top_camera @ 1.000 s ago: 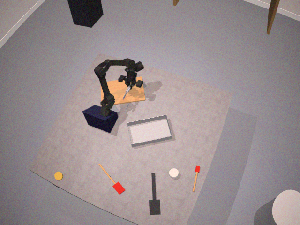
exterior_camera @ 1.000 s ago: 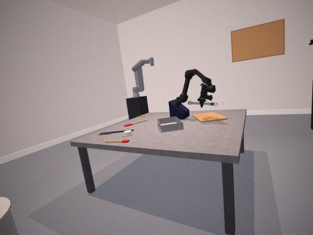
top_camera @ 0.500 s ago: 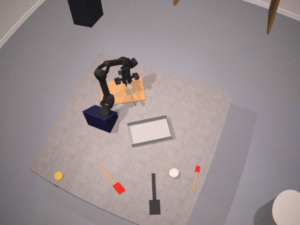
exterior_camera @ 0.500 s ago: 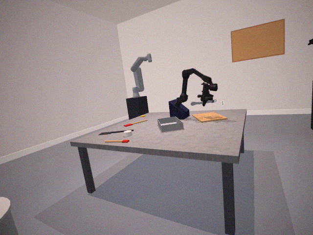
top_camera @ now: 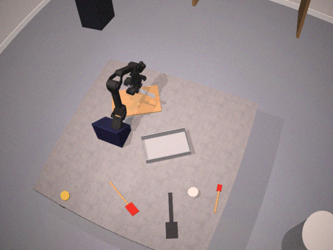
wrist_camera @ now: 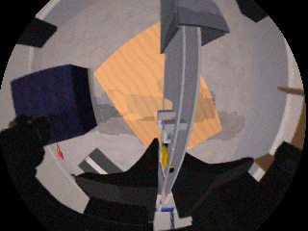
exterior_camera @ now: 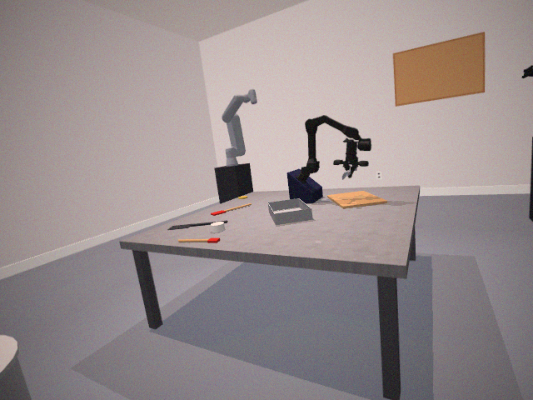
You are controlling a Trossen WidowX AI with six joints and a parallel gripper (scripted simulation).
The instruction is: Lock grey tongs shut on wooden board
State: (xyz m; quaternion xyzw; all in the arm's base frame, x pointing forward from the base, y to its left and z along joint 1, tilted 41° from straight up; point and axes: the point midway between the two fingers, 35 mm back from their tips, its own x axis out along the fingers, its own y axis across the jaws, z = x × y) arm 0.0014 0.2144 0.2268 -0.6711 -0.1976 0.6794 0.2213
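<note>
Now: gripper tip 4 cm past the wooden board, 1 cm to the right of it and 13 cm above it. Round my gripper tip: white disc: 62 cm ahead, 49 cm to the right, 12 cm below; then grey roasting tin: 33 cm ahead, 25 cm to the right, 11 cm below; then red spatula: 25 cm ahead, 71 cm to the right, 13 cm below.
</note>
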